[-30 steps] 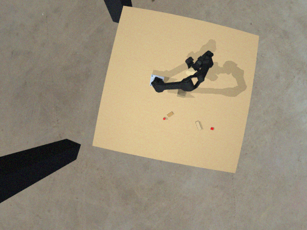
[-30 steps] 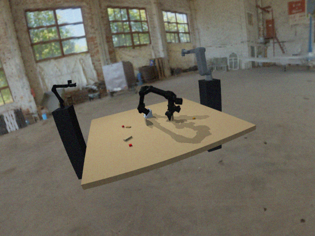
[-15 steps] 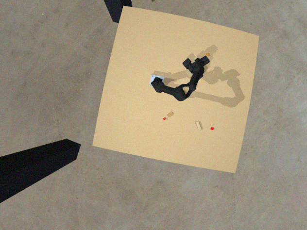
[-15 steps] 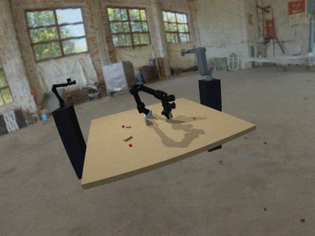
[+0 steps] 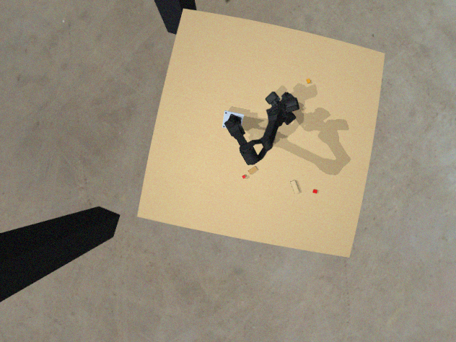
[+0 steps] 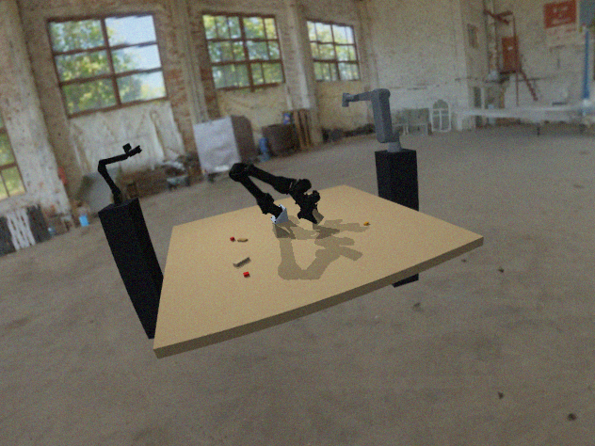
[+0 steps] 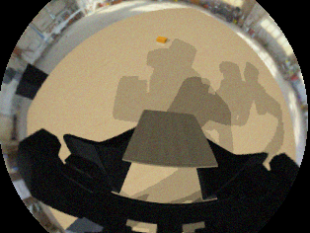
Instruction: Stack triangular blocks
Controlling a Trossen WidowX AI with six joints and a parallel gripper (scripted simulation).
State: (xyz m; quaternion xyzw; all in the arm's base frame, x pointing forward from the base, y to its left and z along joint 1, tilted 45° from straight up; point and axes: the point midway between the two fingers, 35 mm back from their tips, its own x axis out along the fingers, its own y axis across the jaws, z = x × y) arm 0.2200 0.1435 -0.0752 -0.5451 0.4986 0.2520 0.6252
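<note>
The triangular block lies 10 mm above my gripper tip. Round my gripper tip: tan block: 40 mm behind, 390 mm to the right, 30 mm below; then orange piece: 100 mm ahead, 220 mm to the left, 30 mm below; then red cube: 80 mm behind, 450 mm to the right, 30 mm below.
</note>
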